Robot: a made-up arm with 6 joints. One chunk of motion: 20 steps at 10 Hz.
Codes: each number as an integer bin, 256 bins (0 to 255) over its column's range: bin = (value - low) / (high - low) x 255, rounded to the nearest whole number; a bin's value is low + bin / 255 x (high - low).
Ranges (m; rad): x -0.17..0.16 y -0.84..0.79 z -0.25..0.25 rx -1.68..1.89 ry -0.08..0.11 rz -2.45..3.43
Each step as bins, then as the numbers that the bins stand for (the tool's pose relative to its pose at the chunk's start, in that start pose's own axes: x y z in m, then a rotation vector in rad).
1 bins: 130 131 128 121 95 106
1 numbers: -0.0018 -0.0026 0.0010 0.0140 -0.0092 -0.0058
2 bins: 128 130 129 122 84 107
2 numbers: -0.0044 -0.0090 0.0029 0.0280 -0.0174 0.0173
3 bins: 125 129 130 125 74 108
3 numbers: -0.0082 -0.0154 0.0049 0.0700 -0.0249 0.0404
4 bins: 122 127 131 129 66 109
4 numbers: -0.0121 -0.0282 0.0069 0.1260 -0.0308 0.0634
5 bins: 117 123 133 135 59 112
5 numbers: -0.0186 -0.0538 0.0108 0.2100 -0.0360 0.1326
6 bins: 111 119 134 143 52 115
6 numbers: -0.0264 -0.0793 0.0127 0.3220 -0.0413 0.2018
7 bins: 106 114 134 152 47 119
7 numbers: -0.0328 -0.1113 0.0127 0.4480 -0.0450 0.2940
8 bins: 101 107 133 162 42 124
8 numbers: -0.0393 -0.1560 0.0108 0.5880 -0.0487 0.4093
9 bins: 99 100 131 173 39 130
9 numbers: -0.0419 -0.2008 0.0069 0.7420 -0.0509 0.5476
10 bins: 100 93 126 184 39 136
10 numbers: -0.0406 -0.2455 -0.0029 0.8960 -0.0509 0.6860
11 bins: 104 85 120 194 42 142
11 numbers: -0.0354 -0.2967 -0.0147 1.0360 -0.0487 0.8244
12 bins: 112 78 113 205 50 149
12 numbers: -0.0251 -0.3414 -0.0284 1.1900 -0.0427 0.9858
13 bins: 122 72 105 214 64 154
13 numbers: -0.0121 -0.3798 -0.0441 1.3160 -0.0323 1.1011
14 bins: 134 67 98 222 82 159
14 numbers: 0.0034 -0.4117 -0.0578 1.4280 -0.0189 1.2164
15 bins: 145 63 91 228 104 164
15 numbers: 0.0176 -0.4373 -0.0716 1.5120 -0.0025 1.3316
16 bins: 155 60 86 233 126 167
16 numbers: 0.0306 -0.4565 -0.0814 1.5820 0.0139 1.4008
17 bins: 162 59 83 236 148 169
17 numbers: 0.0396 -0.4629 -0.0873 1.6240 0.0303 1.4469
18 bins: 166 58 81 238 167 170
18 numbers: 0.0448 -0.4693 -0.0912 1.6520 0.0444 1.4700
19 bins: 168 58 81 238 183 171
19 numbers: 0.0474 -0.4693 -0.0912 1.6520 0.0564 1.4931
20 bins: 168 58 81 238 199 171
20 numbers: 0.0474 -0.4693 -0.0912 1.6520 0.0683 1.4931
